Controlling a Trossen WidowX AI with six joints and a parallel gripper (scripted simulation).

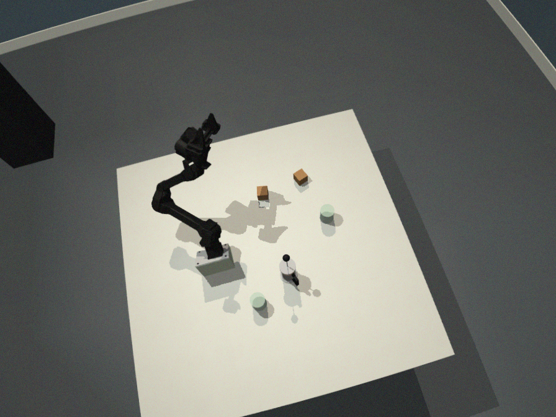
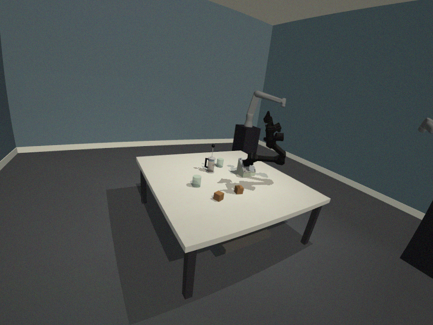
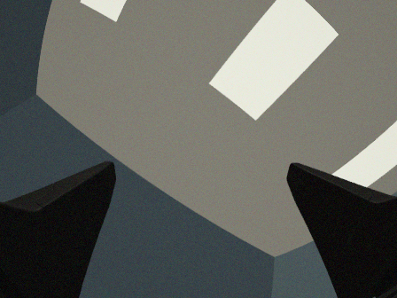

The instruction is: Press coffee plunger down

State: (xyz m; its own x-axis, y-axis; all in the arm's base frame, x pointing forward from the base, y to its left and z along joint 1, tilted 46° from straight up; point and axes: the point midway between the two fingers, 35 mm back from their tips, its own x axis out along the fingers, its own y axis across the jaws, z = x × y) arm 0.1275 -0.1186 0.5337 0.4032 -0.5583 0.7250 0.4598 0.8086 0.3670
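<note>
The coffee press is 17 cm ahead of my gripper tip, 45 cm to the right of it and 48 cm below it.
</note>
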